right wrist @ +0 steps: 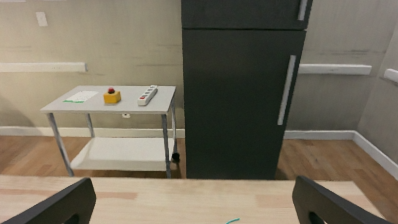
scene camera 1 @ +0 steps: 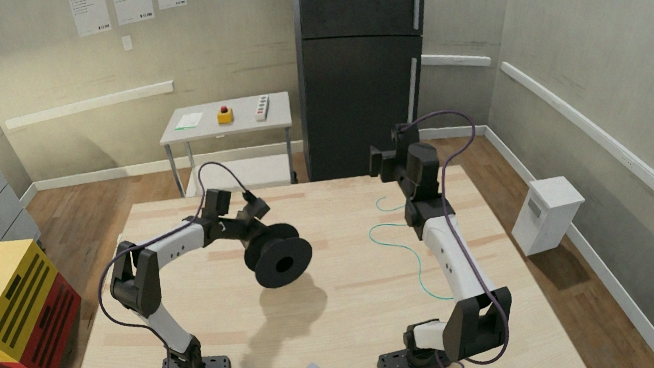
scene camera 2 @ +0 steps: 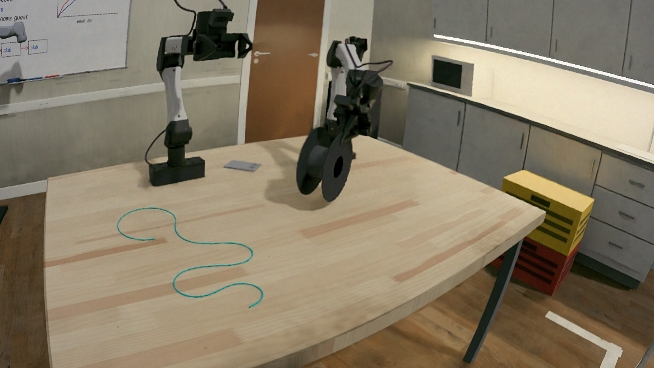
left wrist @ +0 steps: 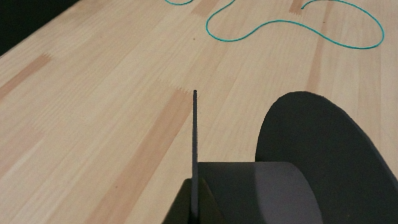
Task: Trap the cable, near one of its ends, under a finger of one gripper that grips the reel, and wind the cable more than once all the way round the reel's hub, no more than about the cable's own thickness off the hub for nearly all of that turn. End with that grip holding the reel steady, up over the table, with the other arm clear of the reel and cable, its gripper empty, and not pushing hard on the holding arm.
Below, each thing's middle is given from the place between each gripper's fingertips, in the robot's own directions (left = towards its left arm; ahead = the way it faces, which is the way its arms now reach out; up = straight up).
The black reel (scene camera 1: 276, 265) is 70 mm below my left hand (scene camera 1: 271, 231), 30 mm behind it and 20 mm to the right of it.
My right gripper (scene camera 2: 234, 47) is now 330 mm above the black reel, 310 mm to the right of it and 40 mm past it.
